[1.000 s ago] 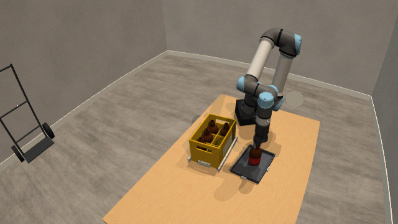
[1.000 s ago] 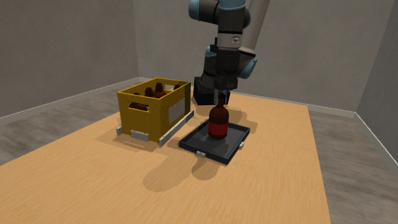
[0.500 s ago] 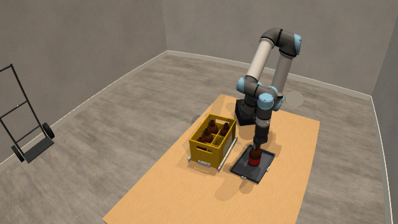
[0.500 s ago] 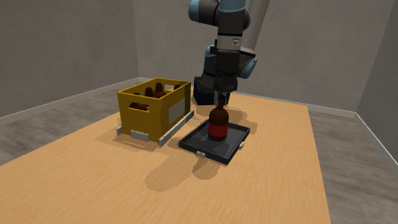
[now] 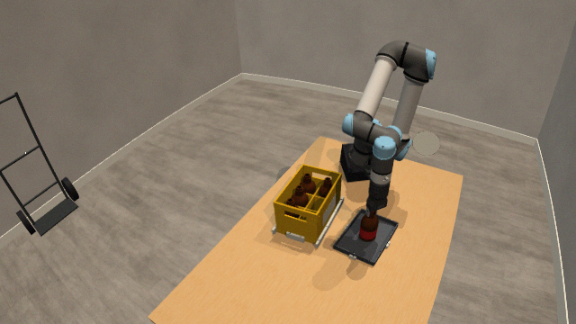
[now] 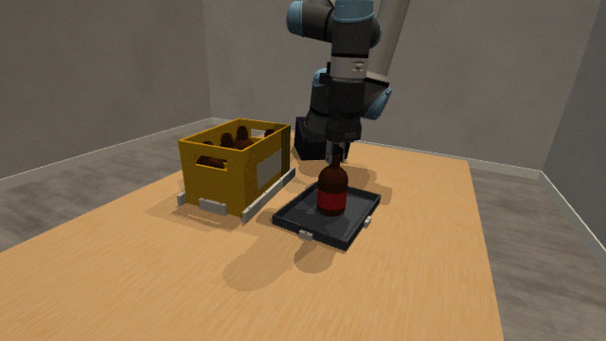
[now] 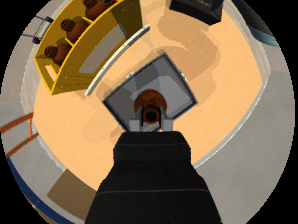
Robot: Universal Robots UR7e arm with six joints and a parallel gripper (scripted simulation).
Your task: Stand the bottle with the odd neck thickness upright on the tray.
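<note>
Now: hand 7 cm above the bottle. Round my hand: yellow crate 3 cm ahead, 27 cm to the right, 8 cm below; dark tray 15 cm below.
</note>
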